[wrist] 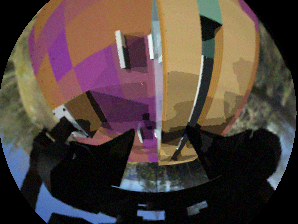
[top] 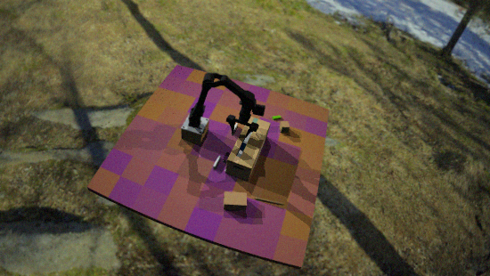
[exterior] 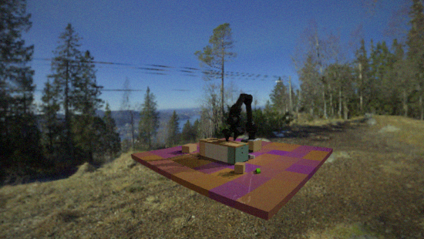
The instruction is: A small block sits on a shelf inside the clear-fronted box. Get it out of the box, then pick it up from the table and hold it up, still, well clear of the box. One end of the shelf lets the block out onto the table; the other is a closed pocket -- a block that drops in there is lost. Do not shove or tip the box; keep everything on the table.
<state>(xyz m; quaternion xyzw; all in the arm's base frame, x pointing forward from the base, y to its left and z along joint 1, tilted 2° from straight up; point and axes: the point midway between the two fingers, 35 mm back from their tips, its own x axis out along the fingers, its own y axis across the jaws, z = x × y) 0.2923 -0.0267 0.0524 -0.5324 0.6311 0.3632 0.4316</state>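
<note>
My gripper tip is 3 cm short of the long wooden box, 2 cm to the left of it and 6 cm above it. The rest, counted from my gripper tip: bluish block (4 cm ahead, 5 cm to the right, 4 cm below); then tan cube (28 cm ahead, 25 cm to the left, 10 cm below).
</note>
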